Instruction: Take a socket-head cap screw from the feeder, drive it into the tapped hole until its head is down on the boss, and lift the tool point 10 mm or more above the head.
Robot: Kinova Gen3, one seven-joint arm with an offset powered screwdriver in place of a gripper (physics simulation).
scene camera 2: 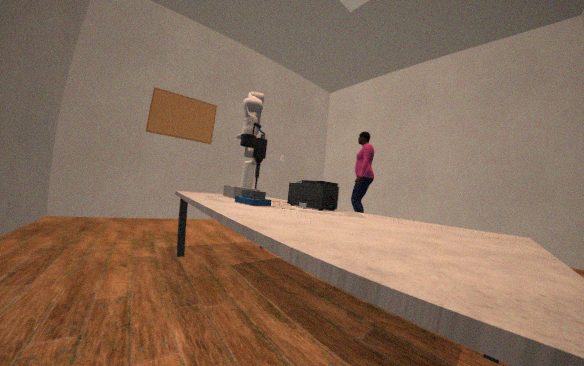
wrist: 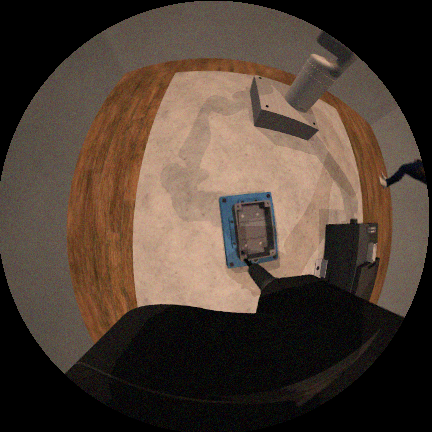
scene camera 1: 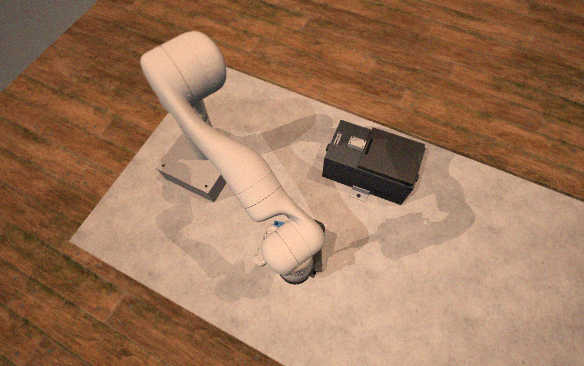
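Observation:
The powered screwdriver (scene camera 2: 256,188) (wrist: 246,260) points down; its thin tip is at the near-left corner boss of an open grey housing (wrist: 253,231) in the wrist view. The gap between tip and boss is too small to judge, and no screw can be made out at the tip. The tapped hole is hidden by the tip. The housing sits on a blue fixture plate (scene camera 2: 252,202) (wrist: 228,245). In scene camera 1 the arm's wrist covers the tool tip and housing. The black screw feeder (scene camera 1: 392,155) (scene camera 2: 313,195) (wrist: 341,255) stands apart from the tool.
A small metal bracket with a dark hole (scene camera 1: 360,194) (wrist: 320,268) sits at the feeder's side. A grey block (scene camera 1: 192,176) (wrist: 284,120) lies by the arm's base. A person in a pink top (scene camera 2: 365,160) stands beyond the table (scene camera 1: 450,280) (scene camera 2: 400,260).

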